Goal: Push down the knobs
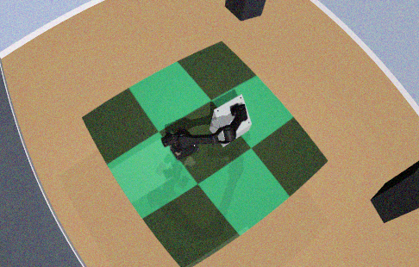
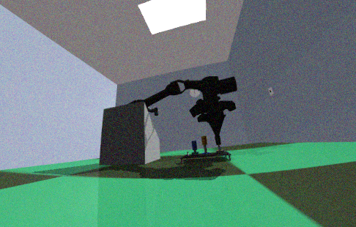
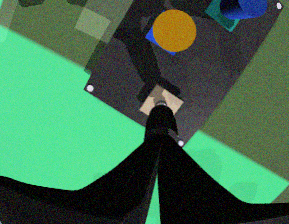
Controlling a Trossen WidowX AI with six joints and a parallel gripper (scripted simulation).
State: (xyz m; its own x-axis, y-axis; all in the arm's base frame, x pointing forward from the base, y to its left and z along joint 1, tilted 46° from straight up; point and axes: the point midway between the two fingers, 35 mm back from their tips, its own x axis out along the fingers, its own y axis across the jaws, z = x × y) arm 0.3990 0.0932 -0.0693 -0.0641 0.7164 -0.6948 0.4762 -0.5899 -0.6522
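Right now the black knob is 2 cm below my gripper tip. Round my gripper tip: blue knob: 9 cm behind, 3 cm below.
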